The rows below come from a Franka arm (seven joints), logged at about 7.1 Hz.
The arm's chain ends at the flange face. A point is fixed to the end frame.
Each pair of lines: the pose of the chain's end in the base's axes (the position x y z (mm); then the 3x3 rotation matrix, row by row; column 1 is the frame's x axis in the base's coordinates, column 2 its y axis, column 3 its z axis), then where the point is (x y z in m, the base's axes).
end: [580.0 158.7 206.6], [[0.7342 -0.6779 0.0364], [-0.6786 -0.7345 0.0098], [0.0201 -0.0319 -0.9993]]
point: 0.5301 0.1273 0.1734
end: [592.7 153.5 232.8], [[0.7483 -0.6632 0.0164], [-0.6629 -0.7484 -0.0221], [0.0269 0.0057 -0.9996]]
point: 0.5428 0.1200 0.2017
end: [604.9 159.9 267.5], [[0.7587 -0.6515 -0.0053], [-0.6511 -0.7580 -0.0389], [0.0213 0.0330 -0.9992]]
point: 0.5548 0.1251 0.2381
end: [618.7 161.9 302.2], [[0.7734 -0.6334 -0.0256], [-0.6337 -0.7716 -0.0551], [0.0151 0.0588 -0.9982]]
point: 0.5688 0.1256 0.2744
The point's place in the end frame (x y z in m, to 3 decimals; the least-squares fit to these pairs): -0.016 0.058 0.031
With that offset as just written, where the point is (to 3 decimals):
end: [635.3 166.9 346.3], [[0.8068 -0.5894 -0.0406], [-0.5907 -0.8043 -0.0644], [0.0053 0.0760 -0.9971]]
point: 0.587 0.128 0.320
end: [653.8 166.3 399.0], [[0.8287 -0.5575 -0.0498], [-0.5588 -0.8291 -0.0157], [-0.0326 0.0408 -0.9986]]
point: 0.607 0.127 0.371
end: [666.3 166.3 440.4], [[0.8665 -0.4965 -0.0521], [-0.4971 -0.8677 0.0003], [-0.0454 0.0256 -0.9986]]
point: 0.622 0.124 0.412
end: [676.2 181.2 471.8], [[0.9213 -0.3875 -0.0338], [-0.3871 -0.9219 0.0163], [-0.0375 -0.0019 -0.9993]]
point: 0.638 0.134 0.441
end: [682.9 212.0 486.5], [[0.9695 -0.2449 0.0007], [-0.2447 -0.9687 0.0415], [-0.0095 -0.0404 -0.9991]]
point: 0.653 0.161 0.453
